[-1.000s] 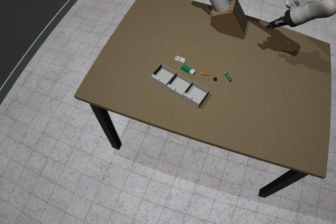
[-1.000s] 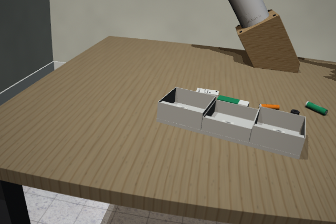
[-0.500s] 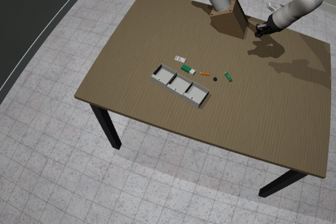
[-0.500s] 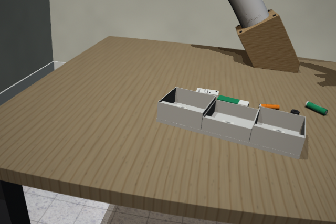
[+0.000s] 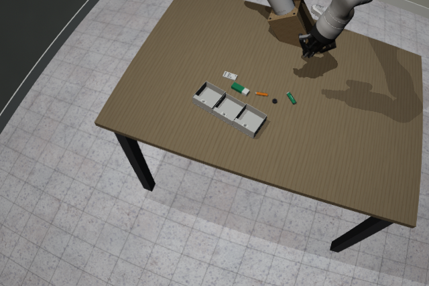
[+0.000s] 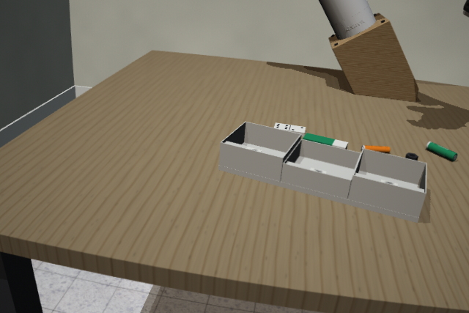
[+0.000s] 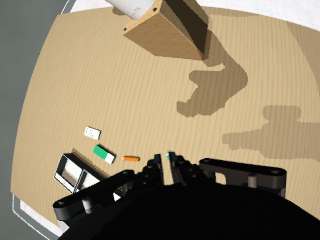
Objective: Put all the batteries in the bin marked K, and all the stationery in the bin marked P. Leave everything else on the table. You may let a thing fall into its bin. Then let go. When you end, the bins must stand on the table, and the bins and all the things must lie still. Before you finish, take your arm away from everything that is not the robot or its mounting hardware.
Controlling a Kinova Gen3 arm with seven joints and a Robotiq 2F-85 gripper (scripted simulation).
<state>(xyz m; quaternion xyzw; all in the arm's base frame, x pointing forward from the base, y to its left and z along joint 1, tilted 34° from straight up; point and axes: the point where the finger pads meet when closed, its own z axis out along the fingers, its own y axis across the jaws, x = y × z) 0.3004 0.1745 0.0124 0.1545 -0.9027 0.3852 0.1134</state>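
Right now the three joined grey bins is 17 cm ahead of my hand, 20 cm to the right of it and 21 cm below it. The rest, counted from my hand: black nut 7 cm ahead, 6 cm to the right, 23 cm below; green battery 3 cm ahead, 1 cm to the right, 22 cm below; orange battery 5 cm ahead, 12 cm to the right, 22 cm below.
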